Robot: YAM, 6 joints.
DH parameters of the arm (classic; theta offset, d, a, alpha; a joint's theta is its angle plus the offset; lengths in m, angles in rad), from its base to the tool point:
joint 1: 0 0.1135 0.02 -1.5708
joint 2: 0 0 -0.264 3.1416
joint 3: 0.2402 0 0.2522 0
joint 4: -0.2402 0 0.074 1.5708
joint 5: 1.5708 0 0 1.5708
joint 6: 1.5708 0.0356 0 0
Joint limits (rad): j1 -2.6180..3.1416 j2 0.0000..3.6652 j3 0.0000..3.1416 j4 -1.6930..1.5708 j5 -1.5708..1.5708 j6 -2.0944..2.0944
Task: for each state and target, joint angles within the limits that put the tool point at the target. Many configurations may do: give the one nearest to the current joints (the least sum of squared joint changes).
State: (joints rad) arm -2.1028 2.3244 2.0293 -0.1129 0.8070 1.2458
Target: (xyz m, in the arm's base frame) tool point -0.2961 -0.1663 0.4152
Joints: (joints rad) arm -2.5458 1.5292 1.5865 -0.4447 0.9282 1.2458
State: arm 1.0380 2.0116 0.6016 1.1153 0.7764 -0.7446
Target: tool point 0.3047 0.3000 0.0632
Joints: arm 0.8326 2.3358 1.0472 1.0664 0.7205 -0.7446
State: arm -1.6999 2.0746 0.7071 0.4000 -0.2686 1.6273
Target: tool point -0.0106 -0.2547 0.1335
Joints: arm -1.6559 1.4530 0.4385 0.3578 -0.3171 1.6273
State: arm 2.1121 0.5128 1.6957 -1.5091 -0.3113 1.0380
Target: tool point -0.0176 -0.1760 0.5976
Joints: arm 1.5474 0.7080 2.3413 -0.8988 -0.3884 1.0380
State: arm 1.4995 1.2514 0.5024 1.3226 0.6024 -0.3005
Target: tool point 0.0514 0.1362 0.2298
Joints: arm 1.3652 0.9073 0.0318 1.4828 0.6846 -0.3005
